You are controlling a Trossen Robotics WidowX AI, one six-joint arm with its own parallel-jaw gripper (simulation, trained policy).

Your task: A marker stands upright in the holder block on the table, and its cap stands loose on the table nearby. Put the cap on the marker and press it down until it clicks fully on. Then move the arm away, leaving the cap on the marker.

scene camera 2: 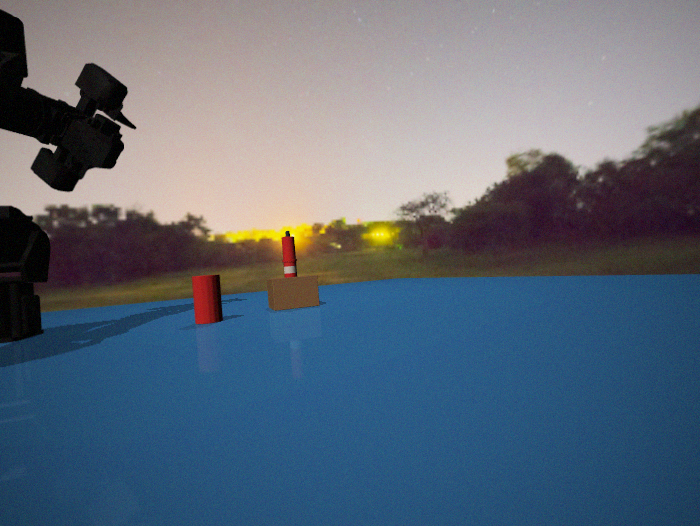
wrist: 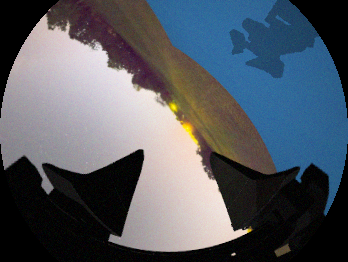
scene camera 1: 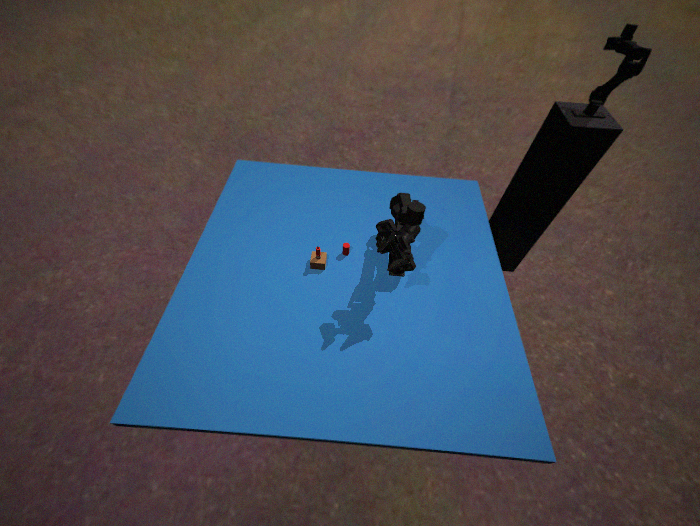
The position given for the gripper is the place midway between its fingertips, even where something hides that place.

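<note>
Scene camera 2 shows the gripper (scene camera 2: 124, 144) together with a red cap (scene camera 2: 206, 289) and a brown holder block (scene camera 2: 290, 293). Scene camera 1 has the gripper (scene camera 1: 383, 261) as well. The gripper (wrist: 178, 155) can also be seen in the wrist view, while the red cap is out of frame in the wrist view.
</note>
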